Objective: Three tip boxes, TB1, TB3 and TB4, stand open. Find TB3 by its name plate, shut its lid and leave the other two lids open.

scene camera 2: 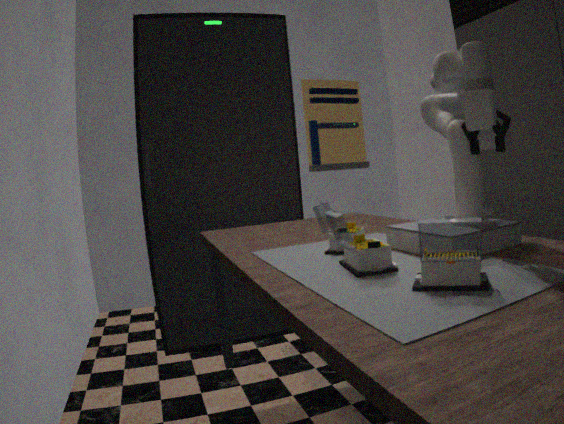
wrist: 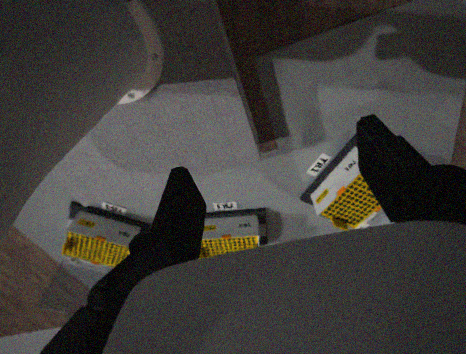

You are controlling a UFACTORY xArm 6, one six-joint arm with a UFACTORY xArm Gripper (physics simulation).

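Where they show: gripper, fingertip midpoint: (scene camera 2: 487,153) (wrist: 271,166); arm's base, link origin: (wrist: 106,45).
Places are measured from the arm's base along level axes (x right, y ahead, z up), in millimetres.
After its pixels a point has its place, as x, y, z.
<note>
In the wrist view, a tip box with plate TB1 (wrist: 345,200) @(-224, 329, -7) is at the right, partly behind a finger. A left box (wrist: 102,240) @(214, 276, -4) and a middle box (wrist: 235,235) @(-24, 351, -8) show yellow tips; their plates are too blurred to tell which is TB3. In the scene view stand a near box (scene camera 2: 450,272) @(-276, 367, -29) with its clear lid (scene camera 2: 448,237) @(-299, 395, 48) upright, a middle box (scene camera 2: 367,259) @(-51, 421, -29) whose lid is hard to make out, and a far box (scene camera 2: 336,243) @(62, 438, 0) with a raised, tilted lid (scene camera 2: 321,218) @(246, 389, 43). My gripper (scene camera 2: 487,149) @(-145, 74, 205) (wrist: 271,166) @(-145, 74, 205) is open and empty, high above the table.
The boxes stand on a grey mat (scene camera 2: 320,290) @(-93, 568, -64) (wrist: 200,115) @(-64, 110, 1) on the wooden table (scene camera 2: 500,360) @(-531, 523, -67). A wide clear container (scene camera 2: 405,242) @(85, 196, -40) stands behind the near and middle boxes. The table's edge runs along the left in the scene view.
</note>
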